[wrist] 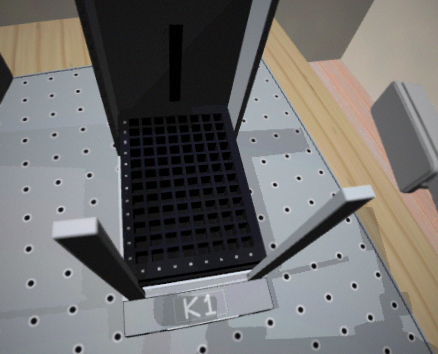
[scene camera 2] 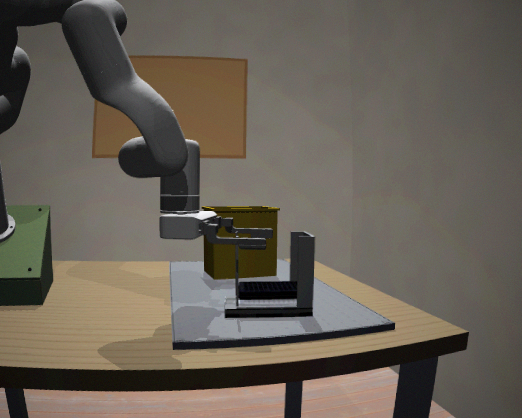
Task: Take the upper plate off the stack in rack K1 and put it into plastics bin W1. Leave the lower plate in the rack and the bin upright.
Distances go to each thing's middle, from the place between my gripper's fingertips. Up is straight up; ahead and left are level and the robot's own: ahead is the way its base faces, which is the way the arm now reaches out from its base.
Now: the black well plate (scene camera 2: 260, 290) 10 cm below my hand and 1 cm ahead of it. From my hand the other things lie so: yellow bin (scene camera 2: 251, 263) 35 cm to the left, 5 cm below, 4 cm ahead.
